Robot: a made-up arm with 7 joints.
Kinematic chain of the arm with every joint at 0, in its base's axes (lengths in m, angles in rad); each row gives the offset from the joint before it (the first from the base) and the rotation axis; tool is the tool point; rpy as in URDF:
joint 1: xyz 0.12 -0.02 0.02 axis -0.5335 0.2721 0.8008
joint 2: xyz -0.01 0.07 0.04 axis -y
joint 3: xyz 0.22 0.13 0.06 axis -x
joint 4: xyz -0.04 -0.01 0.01 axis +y
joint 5: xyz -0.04 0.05 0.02 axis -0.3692 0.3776 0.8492
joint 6: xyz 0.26 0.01 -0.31 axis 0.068 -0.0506 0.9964
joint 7: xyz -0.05 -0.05 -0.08 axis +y
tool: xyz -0.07 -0.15 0.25 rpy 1.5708 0 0
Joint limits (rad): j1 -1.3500..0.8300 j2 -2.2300..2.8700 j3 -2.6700..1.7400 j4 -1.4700..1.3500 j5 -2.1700..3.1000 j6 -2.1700..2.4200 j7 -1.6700..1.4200
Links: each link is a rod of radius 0.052 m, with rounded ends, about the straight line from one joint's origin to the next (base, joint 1, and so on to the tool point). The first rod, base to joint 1, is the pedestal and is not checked.
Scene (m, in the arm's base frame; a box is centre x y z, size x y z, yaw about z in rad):
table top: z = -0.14
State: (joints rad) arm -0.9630 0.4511 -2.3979 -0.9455 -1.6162 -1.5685 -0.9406
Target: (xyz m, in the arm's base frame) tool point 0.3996 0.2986 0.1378
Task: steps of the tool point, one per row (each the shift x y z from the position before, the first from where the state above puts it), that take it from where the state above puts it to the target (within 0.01 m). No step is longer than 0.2 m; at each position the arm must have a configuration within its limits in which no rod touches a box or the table.
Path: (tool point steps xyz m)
1: 0.1009 0.1258 0.0536
2: 0.0539 0.1679 0.0377
3: -0.0157 0.1863 0.0120
4: -0.0922 0.1671 -0.0166

